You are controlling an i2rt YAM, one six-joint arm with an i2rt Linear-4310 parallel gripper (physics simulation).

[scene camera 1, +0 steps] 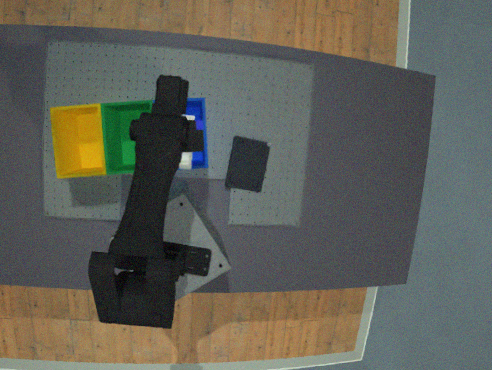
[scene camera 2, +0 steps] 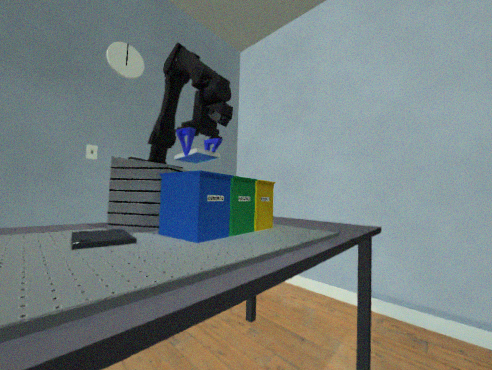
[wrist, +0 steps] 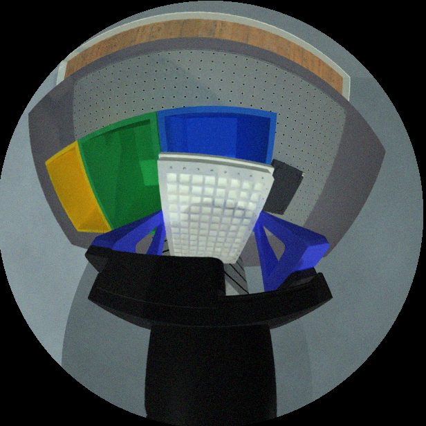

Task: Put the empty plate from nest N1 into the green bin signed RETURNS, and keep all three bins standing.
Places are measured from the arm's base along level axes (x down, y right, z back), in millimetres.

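Pixels of known places: gripper, fingertip midpoint: [scene camera 2: 198, 158]; arm's base at its link origin: [scene camera 1: 170, 256] [scene camera 2: 156, 165].
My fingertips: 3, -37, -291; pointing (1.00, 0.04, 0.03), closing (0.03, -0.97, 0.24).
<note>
Ahead of a thing's pixels: the offset from my fingertips to its top centre, as dx, dy, dz.
My gripper [scene camera 2: 200, 153] [wrist: 209, 213] is shut on the white plate {-18, +1, +8} [scene camera 1: 185, 160] [scene camera 2: 197, 157] [wrist: 215, 200], with a blue finger on each side of it. The plate is roughly level, high above the blue bin {+52, +10, -12} [scene camera 1: 196, 106] [scene camera 2: 180, 205] [wrist: 210, 135] and clear of its rim. The green bin {+52, -118, +21} [scene camera 1: 114, 140] [scene camera 2: 243, 215] [wrist: 117, 175] stands upright between the blue bin and the yellow bin {+52, -245, +53} [scene camera 1: 77, 145] [scene camera 2: 265, 212] [wrist: 70, 190]; all three stand upright side by side. The bins' small signs are too blurred to read. In scene camera 1, the arm hides part of the green and blue bins.
A dark nest {+217, +230, +41} [scene camera 1: 247, 165] [scene camera 2: 102, 238] [wrist: 285, 190] lies on the perforated board, beyond the blue bin's outer side, with no plate on it. The arm's grey pedestal [scene camera 1: 200, 240] [scene camera 2: 135, 195] stands behind the bins as seen in scene camera 2.
</note>
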